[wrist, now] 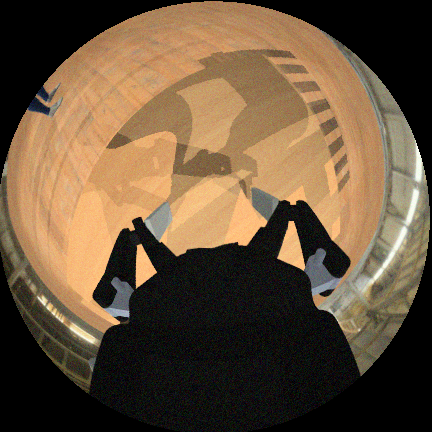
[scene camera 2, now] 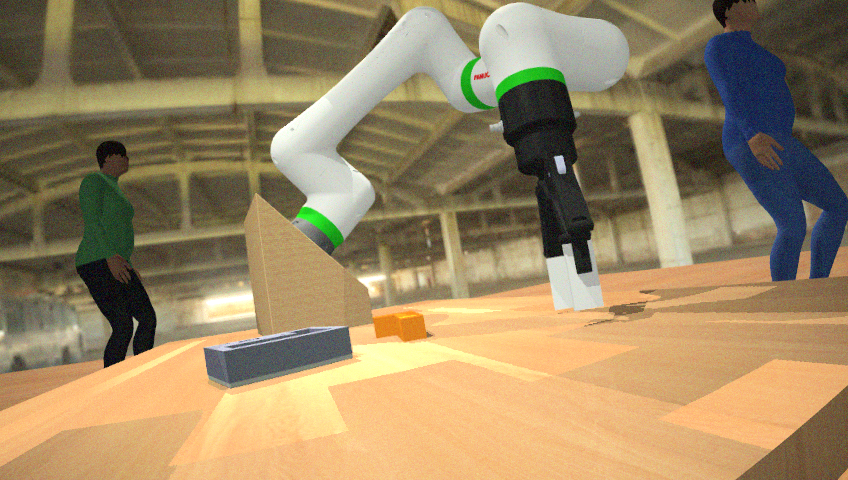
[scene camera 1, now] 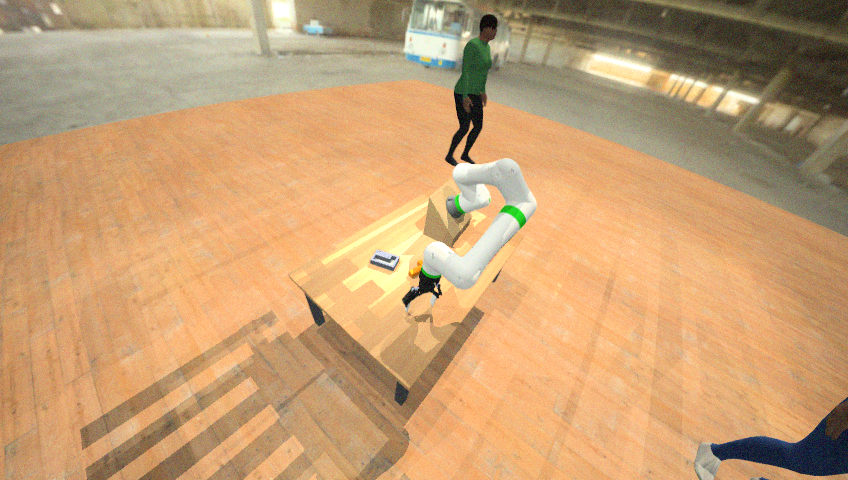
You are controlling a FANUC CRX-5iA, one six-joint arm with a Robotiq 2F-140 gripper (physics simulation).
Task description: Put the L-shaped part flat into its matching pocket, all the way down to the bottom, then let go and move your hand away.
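Frame: origin at the arm's base, x down, y right, z back, level; centimetres.
Where they show: gripper, fingertip midpoint: (wrist: 210, 202) (scene camera 2: 576, 308) (scene camera 1: 419, 306); arm's base, origin of the base link: (scene camera 2: 299, 253) (scene camera 1: 453, 207).
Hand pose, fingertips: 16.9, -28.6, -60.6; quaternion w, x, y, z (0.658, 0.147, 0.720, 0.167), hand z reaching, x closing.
Observation:
Each offset is from my fingertips to the centre of the thing, as dx, dy, dz. Level surfaces: height alone.
The orange L-shaped part {-0.4, +17.6, +16.6} (scene camera 1: 414, 270) (scene camera 2: 410, 327) lies on the table {dx +1.1} (scene camera 1: 351, 297) (scene camera 2: 476, 410), partly hidden by the arm in scene camera 1. The grey-blue block {-0.7, +33.7, +7.7} (scene camera 1: 377, 265) (scene camera 2: 285, 361) with the dark pocket in its top stands on the table beside the part, apart from it. The pocket looks empty in scene camera 1. My gripper (scene camera 1: 420, 308) (scene camera 2: 576, 302) (wrist: 210, 202) is open with nothing between its fingers. It points down above the table, off to the side of the part away from the block. The part and block do not show in the wrist view.
The wooden wedge-shaped base (scene camera 1: 435, 221) (scene camera 2: 291, 273) carries the arm (scene camera 1: 496, 237) (scene camera 2: 380, 65) at the table's far end. A person in green (scene camera 1: 474, 65) (scene camera 2: 107, 220) stands beyond the table. A person in blue (scene camera 1: 791, 456) (scene camera 2: 755, 107) stands on the other side.

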